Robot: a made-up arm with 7 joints.
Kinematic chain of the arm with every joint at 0, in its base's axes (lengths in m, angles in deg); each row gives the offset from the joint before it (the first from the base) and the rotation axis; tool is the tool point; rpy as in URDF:
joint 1: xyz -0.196 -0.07 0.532 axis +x
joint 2: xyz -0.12 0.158 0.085 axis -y
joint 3: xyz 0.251 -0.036 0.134 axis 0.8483 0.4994 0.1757
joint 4: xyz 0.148 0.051 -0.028 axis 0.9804 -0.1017 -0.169
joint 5: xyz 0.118 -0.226 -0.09 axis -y
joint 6: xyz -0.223 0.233 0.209 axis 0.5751 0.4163 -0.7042
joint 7: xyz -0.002 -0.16 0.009 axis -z
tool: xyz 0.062 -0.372 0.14 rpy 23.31 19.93 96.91
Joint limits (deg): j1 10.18..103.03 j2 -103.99..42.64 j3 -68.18..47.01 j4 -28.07..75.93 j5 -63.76..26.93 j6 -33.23..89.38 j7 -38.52..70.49
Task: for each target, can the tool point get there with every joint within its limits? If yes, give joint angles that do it. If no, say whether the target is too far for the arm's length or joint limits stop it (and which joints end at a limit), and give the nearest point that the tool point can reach.
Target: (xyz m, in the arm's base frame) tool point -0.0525 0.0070 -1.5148
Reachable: no: too far | nearest point -0.1633 0.0697 -0.4749 | short by 1.048 m
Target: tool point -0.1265 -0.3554 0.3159
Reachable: yes | joints 67.67 -64.49 -39.68 47.88 -5.40 -18.93 57.54
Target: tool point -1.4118 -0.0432 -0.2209
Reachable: no: joint limits stop it (at a limit: joint 1, joint 2, joint 4, joint 5, joint 6) | nearest point -0.9767 0.0228 -0.0232 | short by 0.482 m
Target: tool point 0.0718 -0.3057 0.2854
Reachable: yes | joints 93.59 -75.11 -47.27 54.33 -40.80 53.47 44.06
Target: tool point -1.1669 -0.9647 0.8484
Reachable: no: joint limits stop it (at a limit: joint 2, joint 3, joint 5, joint 6) | nearest point -0.8124 -0.8190 0.7969 | short by 0.387 m
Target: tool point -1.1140 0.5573 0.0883
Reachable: no: joint limits stop it (at a limit: joint 2, joint 3, joint 4, joint 5, joint 6) | nearest point -0.9574 0.4612 0.1562 | short by 0.196 m
